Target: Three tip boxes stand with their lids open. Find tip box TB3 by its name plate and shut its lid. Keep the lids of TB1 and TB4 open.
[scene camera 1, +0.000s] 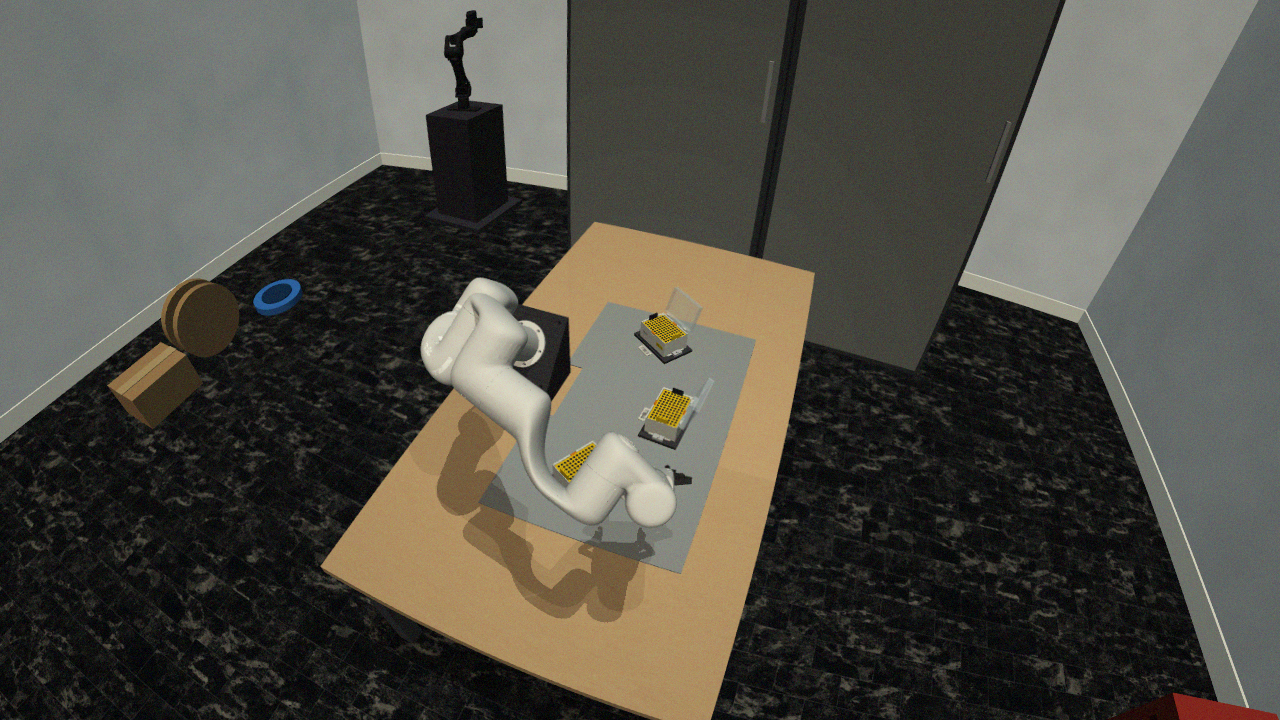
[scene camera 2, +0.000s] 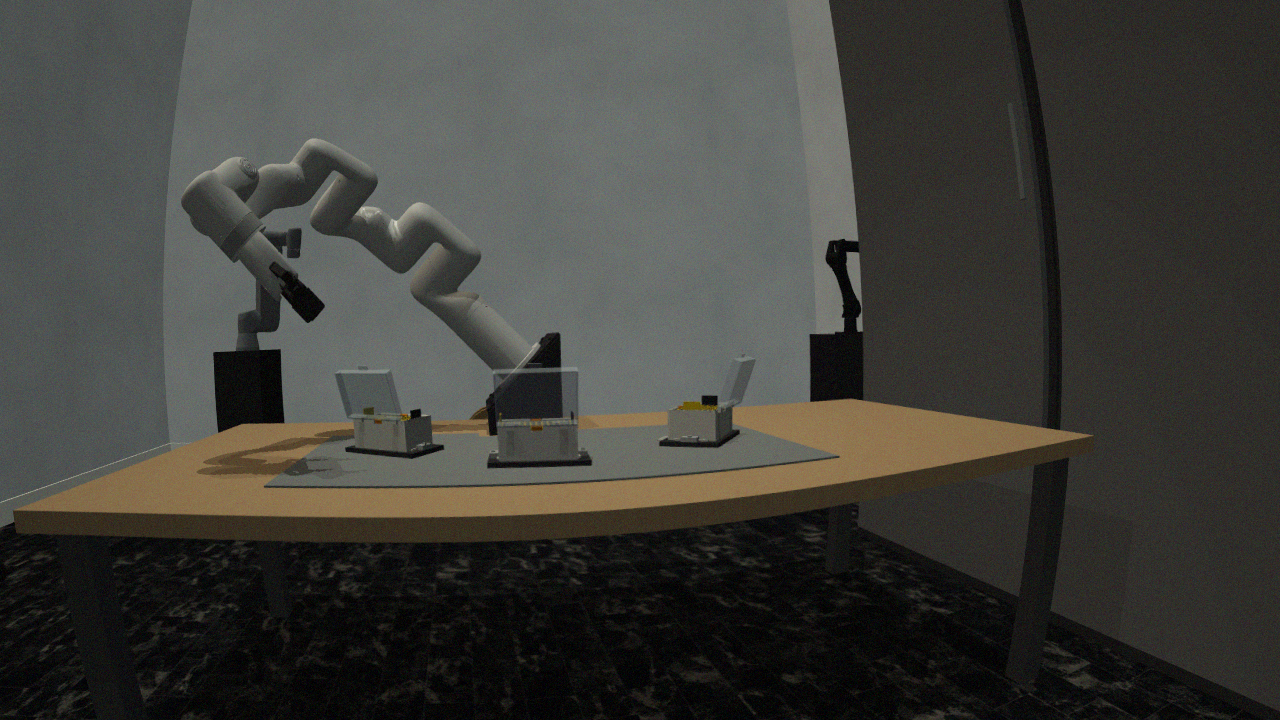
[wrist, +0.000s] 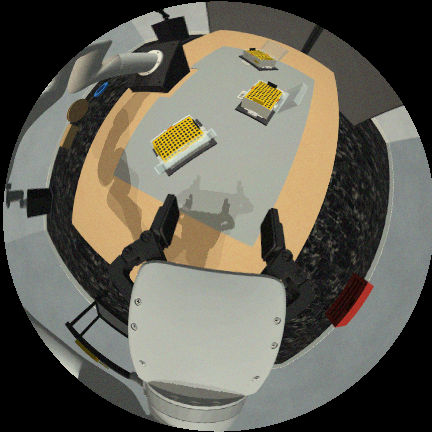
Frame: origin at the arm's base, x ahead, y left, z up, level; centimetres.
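Seen in the pictures: gripper, fingertip midpoint: (scene camera 2: 316,315) (wrist: 221,209); arm's base, link origin: (scene camera 2: 520,366) (wrist: 149,62).
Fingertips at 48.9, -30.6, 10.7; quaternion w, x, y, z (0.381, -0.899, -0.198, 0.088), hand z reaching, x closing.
Pixels of each thing's top centre, then the offset from my fingertips to it, as dx, dy, dz. Level surfaces: height alone.
- grey mat, surface height: dz -23.5
- middle box, top centre: (scene camera 2: 535,413) (scene camera 1: 670,403) (wrist: 265,90) -7.3, +34.1, -16.0
- far box, top centre: (scene camera 2: 701,398) (scene camera 1: 664,324) (wrist: 260,51) -21.4, +63.0, -16.0
- wooden table, surface height: dz -23.8
Three tip boxes with yellow racks stand on the grey mat (scene camera 1: 617,358) (scene camera 2: 644,461) (wrist: 220,150), lids open. The near box (scene camera 1: 575,461) (scene camera 2: 390,435) (wrist: 177,138) is partly hidden by the arm in scene camera 1; its clear lid (scene camera 2: 366,394) tilts up. The middle box (scene camera 1: 669,408) (scene camera 2: 537,444) (wrist: 262,96) has its lid (scene camera 1: 704,394) (scene camera 2: 537,386) (wrist: 300,94) raised. The far box (scene camera 1: 664,331) (scene camera 2: 699,423) (wrist: 259,56) has its lid (scene camera 1: 682,309) (scene camera 2: 739,377) raised too. Name plates are too small to read. My gripper (wrist: 221,209) is open and empty, high above the table, beyond the near box.
The wooden table (scene camera 1: 617,658) (scene camera 2: 939,438) (wrist: 320,125) carries the mat and my arm's black base block (scene camera 1: 547,349) (wrist: 165,75). Grey cabinets (scene camera 1: 680,116) stand behind the table's far end. My arm (scene camera 1: 501,394) (scene camera 2: 358,174) arches over the table's left side in scene camera 2.
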